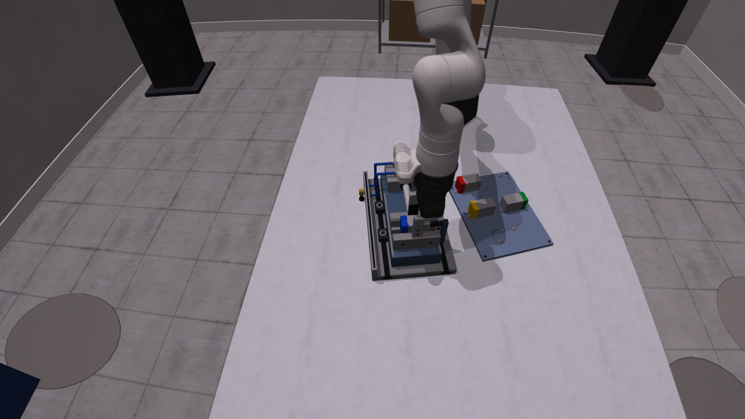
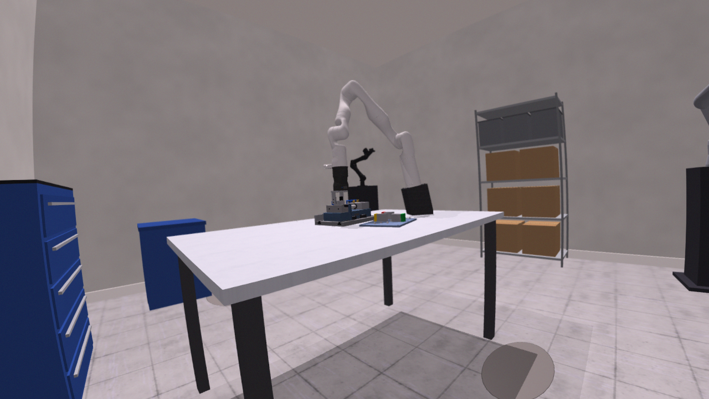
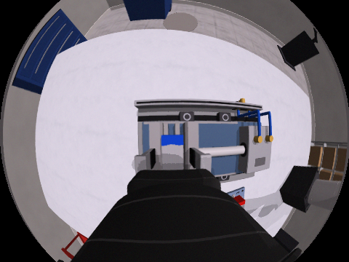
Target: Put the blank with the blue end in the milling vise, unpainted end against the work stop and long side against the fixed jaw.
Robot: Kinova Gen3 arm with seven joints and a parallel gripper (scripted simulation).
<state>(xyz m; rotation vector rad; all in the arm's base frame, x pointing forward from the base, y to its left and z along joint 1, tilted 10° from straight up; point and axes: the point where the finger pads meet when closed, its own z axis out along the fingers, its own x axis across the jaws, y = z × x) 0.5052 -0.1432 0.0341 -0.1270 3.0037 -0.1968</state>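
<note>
Now: the blue-ended blank 20 mm below my hand. The rest, counted from my hand: vise base rail: 70 mm behind, 100 mm to the right, 80 mm below; work stop rod: 10 mm behind, 50 mm to the left, 30 mm below; fixed jaw: 20 mm ahead, 40 mm below.
</note>
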